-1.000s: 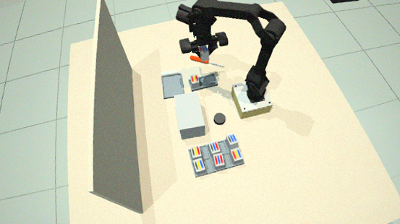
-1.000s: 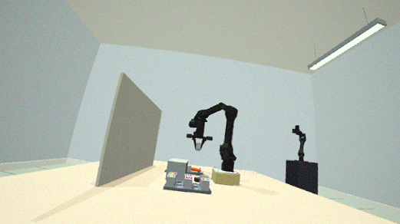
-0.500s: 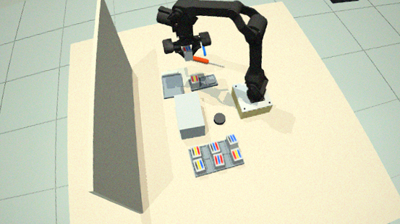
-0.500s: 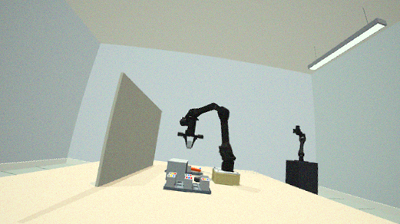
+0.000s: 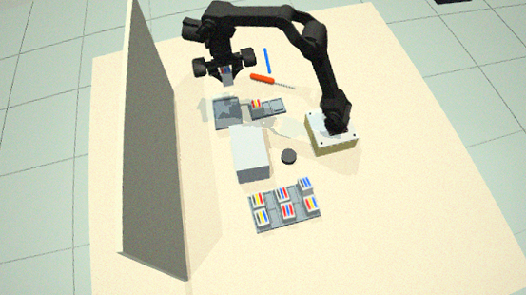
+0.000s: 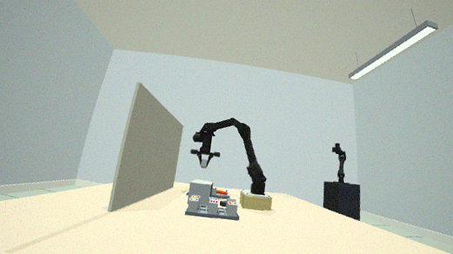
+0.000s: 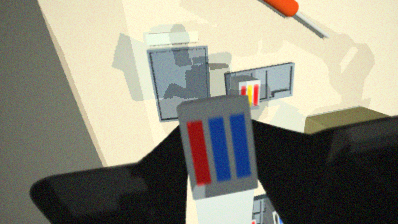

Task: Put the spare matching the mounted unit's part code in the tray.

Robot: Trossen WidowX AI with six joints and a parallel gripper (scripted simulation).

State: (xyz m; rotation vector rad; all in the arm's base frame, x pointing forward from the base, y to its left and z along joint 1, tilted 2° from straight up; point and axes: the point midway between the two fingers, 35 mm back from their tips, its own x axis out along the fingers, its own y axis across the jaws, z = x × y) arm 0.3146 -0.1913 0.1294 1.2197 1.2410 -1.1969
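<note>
The grey tray is 2 cm ahead of my gripper tip and 17 cm below it. Also, from my gripper tip: mounted unit: 2 cm behind, 21 cm to the left, 12 cm below; grey spare: 3 cm above; grey rack: 12 cm behind, 2 cm to the left, 16 cm below.
</note>
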